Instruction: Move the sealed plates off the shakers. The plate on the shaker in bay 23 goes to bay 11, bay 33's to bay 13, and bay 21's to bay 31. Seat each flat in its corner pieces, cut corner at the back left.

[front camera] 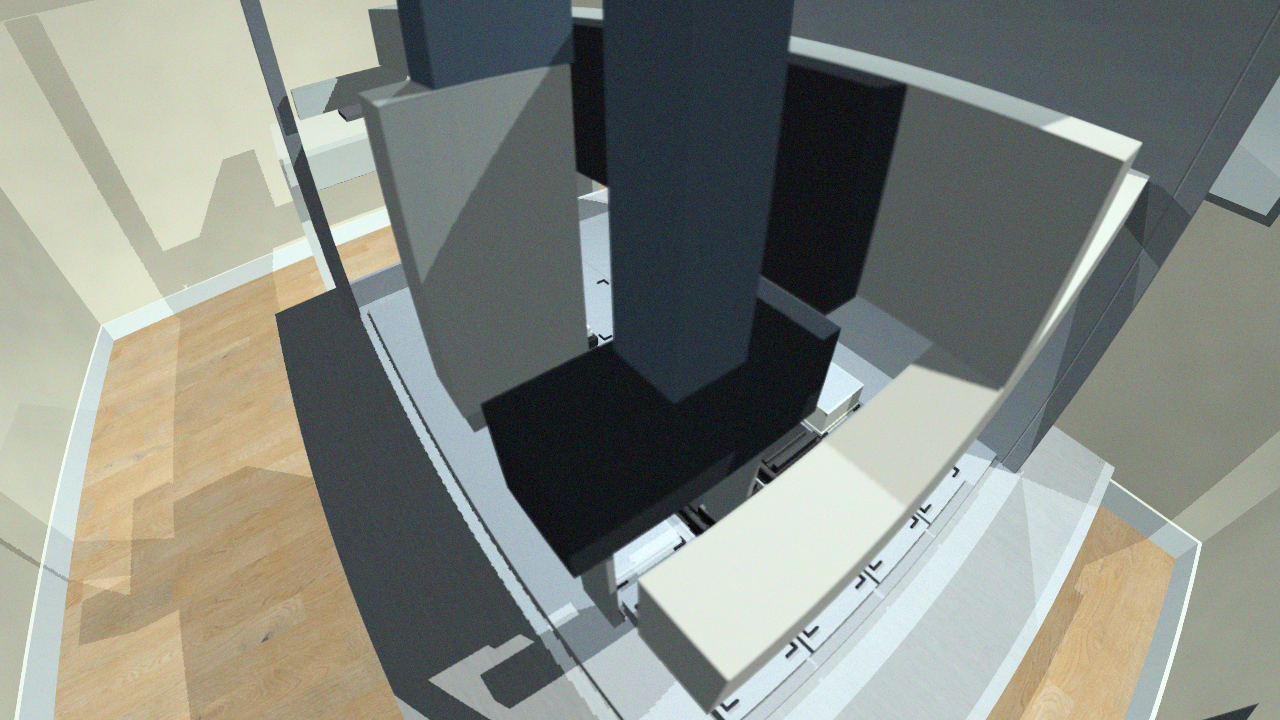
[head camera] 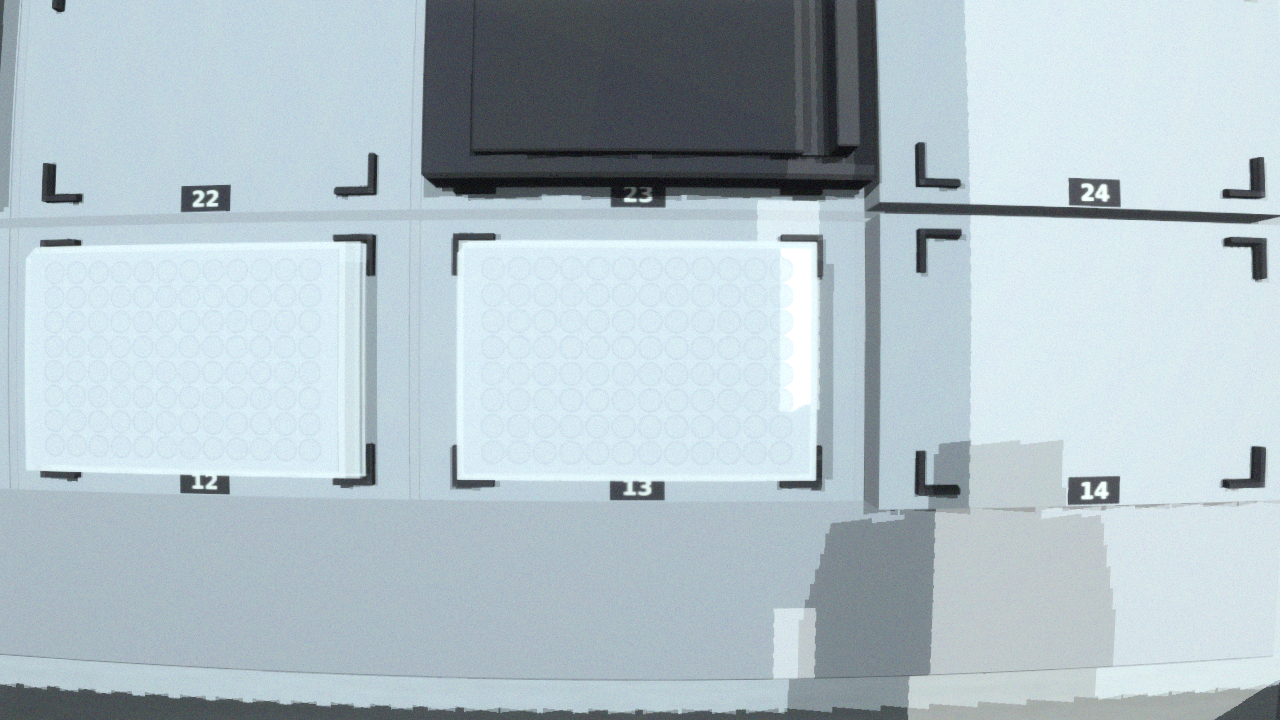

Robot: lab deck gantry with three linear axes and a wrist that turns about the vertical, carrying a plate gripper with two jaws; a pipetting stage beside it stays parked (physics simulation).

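Frame: origin at the robot's base, x back, y left, z down, level; metres.
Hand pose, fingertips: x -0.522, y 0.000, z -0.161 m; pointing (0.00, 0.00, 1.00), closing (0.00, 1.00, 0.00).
Observation:
After its pixels a point has its place.
A sealed plate [head camera: 626, 358] {y 0.044, x -0.388, z -0.014 m} lies flat within the corner pieces of bay 13 in the head view; its cut corner is too faint to make out. The shaker [head camera: 635, 80] {y 0.136, x -0.391, z -0.024 m} in bay 23 carries no plate on the part that shows. Bays 11, 21, 31 and 33 do not show in the head view. My gripper [front camera: 662, 537] {y 0.000, x -0.522, z -0.161 m} hangs under its black body in the front view, its jaws wide apart with no plate held between them. The right jaw tip is hidden by the pale beam. The gripper does not show in the head view.
Another white plate [head camera: 183, 358] {y 0.043, x -0.230, z -0.014 m} with a cut back-left corner stands in bay 12. Corner pieces mark bays 22, 14 and 24. A pale block [front camera: 836, 389] {y 0.366, x -0.435, z -0.042 m} stands behind the pale beam [front camera: 823, 519] {y -0.042, x -0.623, z -0.400 m}, and the gantry column [front camera: 693, 197] {y -0.017, x -0.542, z -0.445 m} hides much of the deck.

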